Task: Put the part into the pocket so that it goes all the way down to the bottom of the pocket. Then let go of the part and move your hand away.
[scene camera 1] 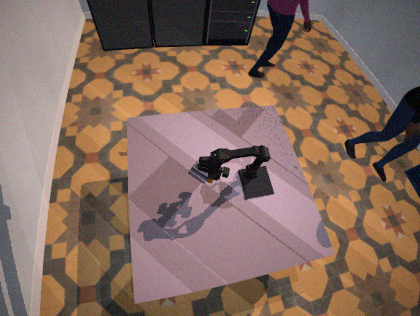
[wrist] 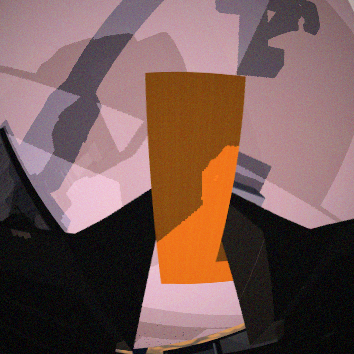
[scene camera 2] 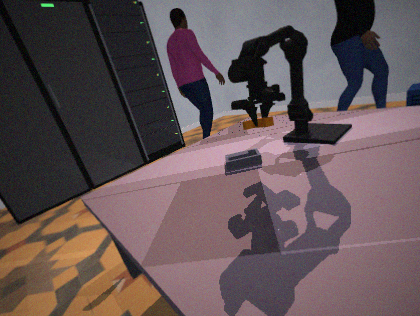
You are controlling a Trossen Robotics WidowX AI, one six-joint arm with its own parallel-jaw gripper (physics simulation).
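Places are measured from the arm's base along level axes (x ahead, y left, z up), in metres.
Where they show: gripper, fingertip midpoint: (wrist: 186, 195) (scene camera 2: 260, 125); arm's base at its link origin: (scene camera 1: 249, 175) (scene camera 2: 301, 132).
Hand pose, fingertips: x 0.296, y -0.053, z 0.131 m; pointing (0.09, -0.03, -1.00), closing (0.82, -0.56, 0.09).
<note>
Each offset is from my fingertips to the centre of the thing. Level surfaces: height alone.
My gripper (scene camera 1: 212, 177) (scene camera 2: 259, 117) (wrist: 186, 195) is shut on the orange block-shaped part {dx +0.014, dy -0.005, dz +0.012 m} (scene camera 1: 209, 180) (scene camera 2: 257, 123) (wrist: 194, 158) and holds it upright a little above the table. The grey pocket block {dx -0.004, dy -0.105, dz -0.137 m} (scene camera 1: 195, 172) (scene camera 2: 243, 160) (wrist: 251, 175) sits on the table with its rectangular opening facing up. In scene camera 2 the part hangs behind the pocket, toward the arm's base, not over the opening. In the wrist view only a corner of the pocket shows to the right of the part; the rest is hidden behind it.
The pink table {dz -0.155 m} (scene camera 1: 177, 251) (scene camera 2: 177, 219) carries the arm's black base plate (scene camera 1: 257, 188) (scene camera 2: 321, 131). Dark server racks (scene camera 1: 177, 22) (scene camera 2: 99, 94) stand at the back. One person (scene camera 1: 278, 28) (scene camera 2: 187, 63) walks beyond the table; another (scene camera 1: 356, 144) (scene camera 2: 350, 47) is at its right.
</note>
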